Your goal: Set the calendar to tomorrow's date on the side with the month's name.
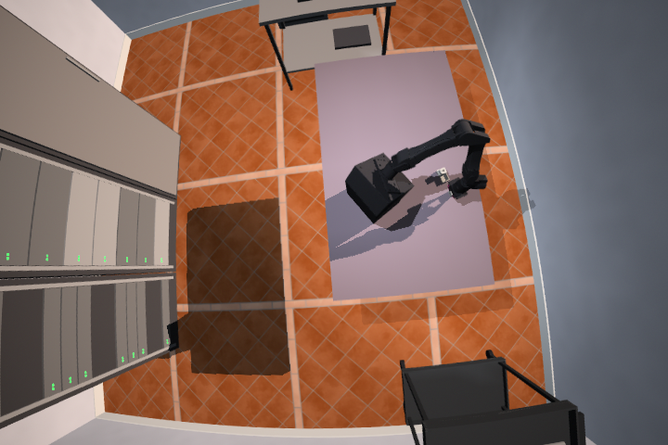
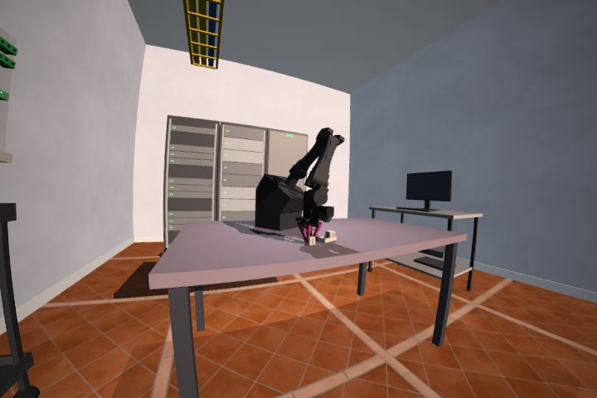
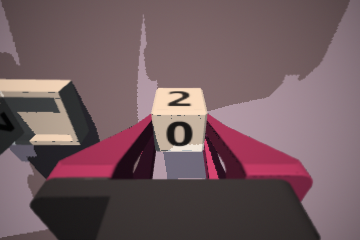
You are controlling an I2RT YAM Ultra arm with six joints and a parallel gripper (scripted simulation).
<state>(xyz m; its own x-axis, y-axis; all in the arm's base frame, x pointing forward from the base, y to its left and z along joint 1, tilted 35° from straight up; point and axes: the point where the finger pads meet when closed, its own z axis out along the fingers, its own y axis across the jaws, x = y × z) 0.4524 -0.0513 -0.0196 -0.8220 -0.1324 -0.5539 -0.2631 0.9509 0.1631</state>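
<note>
The cream digit cube lies right at my hand. Also, from my hand: cream tray (30 mm behind, 110 mm to the left, 10 mm below).
</note>
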